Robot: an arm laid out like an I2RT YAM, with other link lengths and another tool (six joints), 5 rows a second.
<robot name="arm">
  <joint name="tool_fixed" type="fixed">
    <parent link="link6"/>
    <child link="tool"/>
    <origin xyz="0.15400 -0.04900 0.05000" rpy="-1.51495 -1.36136 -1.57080"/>
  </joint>
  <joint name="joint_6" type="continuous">
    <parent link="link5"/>
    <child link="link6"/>
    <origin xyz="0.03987 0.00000 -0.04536"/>
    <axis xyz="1 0 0"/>
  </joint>
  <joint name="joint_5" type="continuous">
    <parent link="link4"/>
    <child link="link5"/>
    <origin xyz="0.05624 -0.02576 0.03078"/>
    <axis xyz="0 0 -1"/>
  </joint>
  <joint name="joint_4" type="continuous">
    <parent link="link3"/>
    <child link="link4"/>
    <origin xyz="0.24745 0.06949 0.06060"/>
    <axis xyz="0 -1 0"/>
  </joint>
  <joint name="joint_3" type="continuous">
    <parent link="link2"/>
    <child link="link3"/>
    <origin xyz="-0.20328 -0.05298 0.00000"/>
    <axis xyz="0 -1 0"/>
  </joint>
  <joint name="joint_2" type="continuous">
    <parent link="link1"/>
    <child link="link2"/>
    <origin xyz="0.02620 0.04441 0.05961"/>
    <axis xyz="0 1 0"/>
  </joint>
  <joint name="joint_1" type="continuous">
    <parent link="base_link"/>
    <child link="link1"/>
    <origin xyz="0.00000 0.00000 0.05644"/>
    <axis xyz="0 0 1"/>
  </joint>
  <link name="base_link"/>
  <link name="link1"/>
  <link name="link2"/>
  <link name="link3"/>
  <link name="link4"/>
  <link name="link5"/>
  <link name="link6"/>
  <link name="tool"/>
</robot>
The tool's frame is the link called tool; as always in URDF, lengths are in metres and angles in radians. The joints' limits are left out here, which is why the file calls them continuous.
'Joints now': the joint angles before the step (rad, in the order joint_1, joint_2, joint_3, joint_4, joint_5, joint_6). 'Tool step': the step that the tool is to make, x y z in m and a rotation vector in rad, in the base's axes. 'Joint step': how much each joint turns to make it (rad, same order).
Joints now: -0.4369 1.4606 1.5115 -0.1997 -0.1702 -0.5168
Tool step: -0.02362 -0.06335 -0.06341 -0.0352 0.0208 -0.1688
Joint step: -0.1135 -0.0342 -0.2794 0.2391 0.0608 -0.0323
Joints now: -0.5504 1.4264 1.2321 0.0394 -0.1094 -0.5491
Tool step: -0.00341 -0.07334 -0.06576 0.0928 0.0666 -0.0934
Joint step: -0.1305 0.1748 0.0150 0.0557 -0.0438 0.0291
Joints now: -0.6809 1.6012 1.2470 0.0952 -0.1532 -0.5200
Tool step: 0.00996 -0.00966 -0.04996 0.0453 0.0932 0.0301
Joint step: -0.0216 0.0984 0.0109 -0.0201 -0.0416 -0.0398
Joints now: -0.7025 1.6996 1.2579 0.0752 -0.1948 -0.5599
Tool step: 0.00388 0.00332 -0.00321 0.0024 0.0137 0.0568
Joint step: -0.0185 0.0123 0.0151 -0.0228 -0.0674 -0.0352
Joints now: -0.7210 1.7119 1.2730 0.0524 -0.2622 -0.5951
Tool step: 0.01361 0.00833 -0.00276 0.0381 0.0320 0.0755
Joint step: 0.0000 0.0444 0.0875 -0.0995 -0.0721 -0.0246
